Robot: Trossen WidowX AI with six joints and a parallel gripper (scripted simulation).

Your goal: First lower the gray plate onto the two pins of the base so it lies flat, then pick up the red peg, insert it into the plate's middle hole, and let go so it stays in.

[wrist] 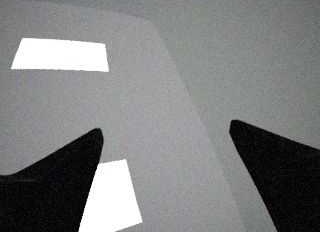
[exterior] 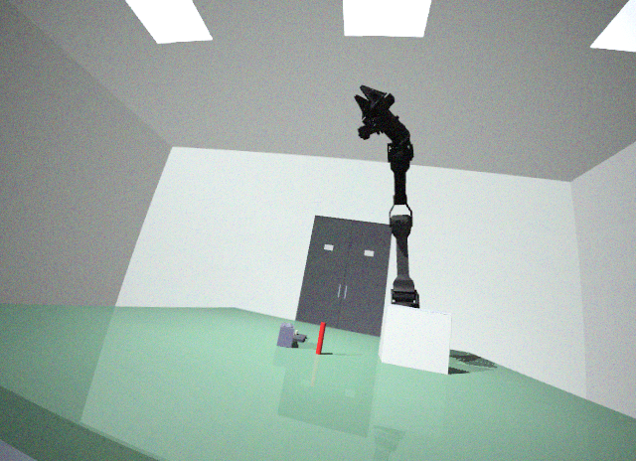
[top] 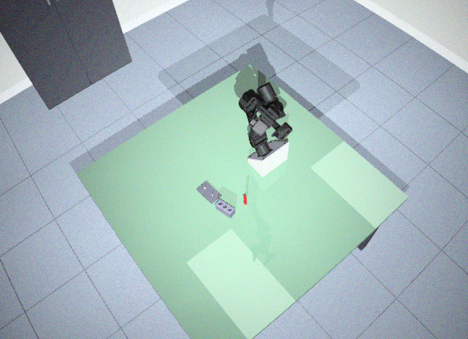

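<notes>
My gripper tip is 720 mm above the gray plate, 160 mm to the left of it and 90 mm short of it. Round my gripper tip: red peg (720 mm below, 110 mm to the right, 10 mm behind).
</notes>
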